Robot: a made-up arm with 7 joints. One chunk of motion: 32 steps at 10 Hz.
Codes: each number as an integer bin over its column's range. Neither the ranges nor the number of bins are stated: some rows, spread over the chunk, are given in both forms.
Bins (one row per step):
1: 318 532 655 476 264 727
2: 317 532 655 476 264 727
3: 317 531 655 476 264 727
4: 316 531 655 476 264 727
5: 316 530 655 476 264 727
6: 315 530 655 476 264 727
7: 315 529 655 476 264 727
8: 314 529 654 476 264 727
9: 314 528 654 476 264 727
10: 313 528 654 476 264 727
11: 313 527 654 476 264 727
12: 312 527 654 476 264 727
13: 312 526 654 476 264 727
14: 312 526 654 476 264 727
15: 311 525 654 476 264 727
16: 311 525 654 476 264 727
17: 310 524 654 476 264 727
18: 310 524 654 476 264 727
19: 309 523 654 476 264 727
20: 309 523 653 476 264 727
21: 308 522 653 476 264 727
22: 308 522 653 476 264 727
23: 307 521 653 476 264 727
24: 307 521 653 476 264 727
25: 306 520 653 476 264 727
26: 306 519 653 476 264 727
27: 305 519 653 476 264 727
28: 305 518 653 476 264 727
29: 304 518 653 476 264 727
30: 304 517 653 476 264 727
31: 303 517 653 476 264 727
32: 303 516 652 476 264 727
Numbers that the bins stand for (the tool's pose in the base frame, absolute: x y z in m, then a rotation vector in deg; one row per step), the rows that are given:
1: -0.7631 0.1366 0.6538 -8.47 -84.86 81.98
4: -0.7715 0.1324 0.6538 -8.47 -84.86 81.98
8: -0.7799 0.1240 0.6495 -8.47 -84.86 81.98
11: -0.7841 0.1156 0.6495 -8.47 -84.86 81.98
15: -0.7925 0.1072 0.6495 -8.47 -84.86 81.98
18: -0.7967 0.1030 0.6495 -8.47 -84.86 81.98
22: -0.8051 0.0946 0.6453 -8.47 -84.86 81.98
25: -0.8135 0.0862 0.6453 -8.47 -84.86 81.98
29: -0.8219 0.0778 0.6453 -8.47 -84.86 81.98
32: -0.8261 0.0694 0.6411 -8.47 -84.86 81.98
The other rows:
2: -0.7673 0.1366 0.6538 -8.47 -84.86 81.98
3: -0.7673 0.1324 0.6538 -8.47 -84.86 81.98
5: -0.7715 0.1282 0.6538 -8.47 -84.86 81.98
6: -0.7757 0.1282 0.6538 -8.47 -84.86 81.98
7: -0.7757 0.1240 0.6538 -8.47 -84.86 81.98
9: -0.7799 0.1198 0.6495 -8.47 -84.86 81.98
10: -0.7841 0.1198 0.6495 -8.47 -84.86 81.98
12: -0.7883 0.1156 0.6495 -8.47 -84.86 81.98
13: -0.7883 0.1114 0.6495 -8.47 -84.86 81.98
14: -0.7883 0.1114 0.6495 -8.47 -84.86 81.98
16: -0.7925 0.1072 0.6495 -8.47 -84.86 81.98
17: -0.7967 0.1030 0.6495 -8.47 -84.86 81.98
19: -0.8009 0.0988 0.6495 -8.47 -84.86 81.98
20: -0.8009 0.0988 0.6453 -8.47 -84.86 81.98
21: -0.8051 0.0946 0.6453 -8.47 -84.86 81.98
23: -0.8093 0.0904 0.6453 -8.47 -84.86 81.98
24: -0.8093 0.0904 0.6453 -8.47 -84.86 81.98
26: -0.8135 0.0820 0.6453 -8.47 -84.86 81.98
27: -0.8177 0.0820 0.6453 -8.47 -84.86 81.98
28: -0.8177 0.0778 0.6453 -8.47 -84.86 81.98
30: -0.8219 0.0736 0.6453 -8.47 -84.86 81.98
31: -0.8261 0.0736 0.6453 -8.47 -84.86 81.98

